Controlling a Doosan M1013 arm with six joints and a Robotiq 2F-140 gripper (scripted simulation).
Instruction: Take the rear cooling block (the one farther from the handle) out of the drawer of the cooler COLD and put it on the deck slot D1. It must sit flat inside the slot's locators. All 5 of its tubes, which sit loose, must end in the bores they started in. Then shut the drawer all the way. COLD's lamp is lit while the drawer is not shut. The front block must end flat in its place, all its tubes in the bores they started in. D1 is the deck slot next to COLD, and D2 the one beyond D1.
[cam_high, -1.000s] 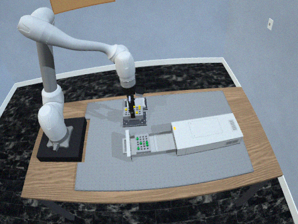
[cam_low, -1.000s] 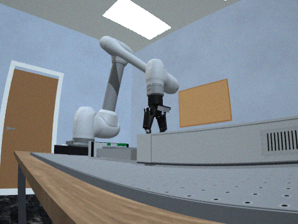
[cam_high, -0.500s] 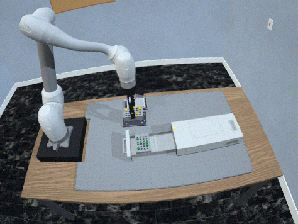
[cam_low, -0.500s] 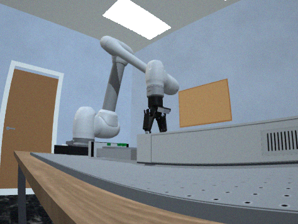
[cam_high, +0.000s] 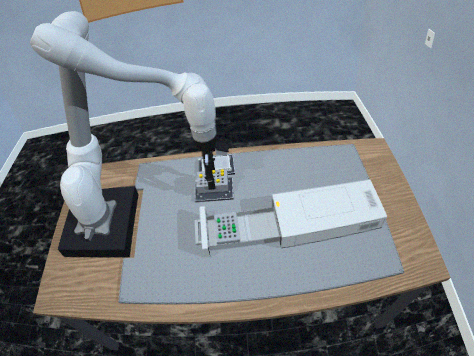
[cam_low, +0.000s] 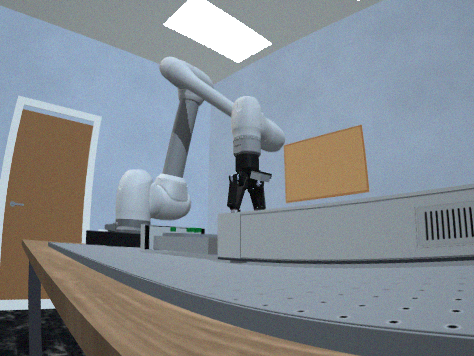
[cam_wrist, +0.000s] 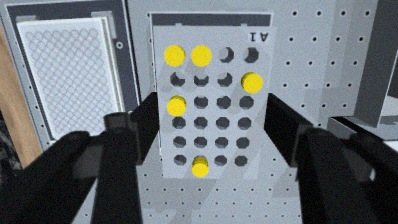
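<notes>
Right now the cooling block is 3 cm below my hand. The rest, counted from my hand: drawer (10 cm ahead, 23 cm to the right, 5 cm below); white microplate (1 cm ahead, 14 cm to the left, 7 cm below); deck slot D1 (8 cm below).
</notes>
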